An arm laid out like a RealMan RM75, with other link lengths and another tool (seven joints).
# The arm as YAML. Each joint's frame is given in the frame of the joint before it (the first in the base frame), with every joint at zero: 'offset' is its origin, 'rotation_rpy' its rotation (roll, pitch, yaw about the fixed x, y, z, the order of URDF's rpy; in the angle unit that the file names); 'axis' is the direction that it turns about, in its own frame. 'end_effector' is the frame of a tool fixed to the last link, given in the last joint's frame.
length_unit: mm
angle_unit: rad
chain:
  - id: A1
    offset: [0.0, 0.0, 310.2]
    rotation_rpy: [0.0, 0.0, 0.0]
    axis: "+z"
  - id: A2
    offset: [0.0, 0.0, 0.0]
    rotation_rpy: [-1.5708, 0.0, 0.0]
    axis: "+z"
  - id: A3
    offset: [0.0, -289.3, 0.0]
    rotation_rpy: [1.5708, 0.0, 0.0]
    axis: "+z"
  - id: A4
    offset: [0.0, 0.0, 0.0]
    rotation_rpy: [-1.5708, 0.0, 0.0]
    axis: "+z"
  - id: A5
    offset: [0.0, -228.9, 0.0]
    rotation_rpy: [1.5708, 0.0, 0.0]
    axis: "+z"
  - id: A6
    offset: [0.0, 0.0, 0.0]
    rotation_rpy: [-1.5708, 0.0, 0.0]
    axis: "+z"
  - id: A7
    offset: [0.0, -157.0, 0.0]
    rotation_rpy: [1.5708, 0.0, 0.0]
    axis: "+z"
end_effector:
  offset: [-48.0, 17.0, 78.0]
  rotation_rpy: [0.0, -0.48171, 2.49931]
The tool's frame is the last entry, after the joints.
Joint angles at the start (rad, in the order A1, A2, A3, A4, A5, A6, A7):
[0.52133 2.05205 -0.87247 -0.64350 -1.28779 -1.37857 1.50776]
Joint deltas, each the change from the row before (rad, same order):
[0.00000 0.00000 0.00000 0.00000 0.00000 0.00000 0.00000]
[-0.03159 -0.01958 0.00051 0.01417 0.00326 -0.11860 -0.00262]
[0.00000 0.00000 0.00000 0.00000 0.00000 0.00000 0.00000]
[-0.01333 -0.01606 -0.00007 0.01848 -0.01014 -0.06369 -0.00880]
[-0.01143 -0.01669 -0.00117 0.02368 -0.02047 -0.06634 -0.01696]
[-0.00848 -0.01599 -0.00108 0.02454 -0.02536 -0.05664 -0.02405]
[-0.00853 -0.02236 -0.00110 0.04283 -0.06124 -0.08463 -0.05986]
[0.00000 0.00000 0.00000 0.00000 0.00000 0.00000 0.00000]
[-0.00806 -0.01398 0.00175 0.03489 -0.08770 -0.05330 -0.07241]
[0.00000 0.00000 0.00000 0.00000 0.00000 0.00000 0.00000]
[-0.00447 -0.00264 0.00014 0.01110 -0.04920 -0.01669 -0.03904]
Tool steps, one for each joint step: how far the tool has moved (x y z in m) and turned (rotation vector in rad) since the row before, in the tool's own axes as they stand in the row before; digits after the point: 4 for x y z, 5 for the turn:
[0.0000 0.0000 0.0000 0.00000 0.00000 0.00000]
[-0.0026 -0.0144 -0.0223 0.06024 0.04610 -0.02142]
[0.0000 0.0000 0.0000 0.00000 0.00000 0.00000]
[-0.0034 -0.0095 -0.0108 0.03776 0.01290 -0.01785]
[-0.0043 -0.0125 -0.0095 0.04481 0.00778 -0.02446]
[-0.0046 -0.0124 -0.0076 0.04000 0.00178 -0.02712]
[-0.0081 -0.0239 -0.0088 0.06826 -0.00498 -0.05757]
[0.0000 0.0000 0.0000 0.00000 0.00000 0.00000]
[-0.0113 -0.0255 -0.0023 0.06355 -0.02872 -0.05966]
[0.0000 0.0000 0.0000 0.00000 0.00000 0.00000]
[-0.0055 -0.0136 0.0014 0.03077 -0.01894 -0.03232]

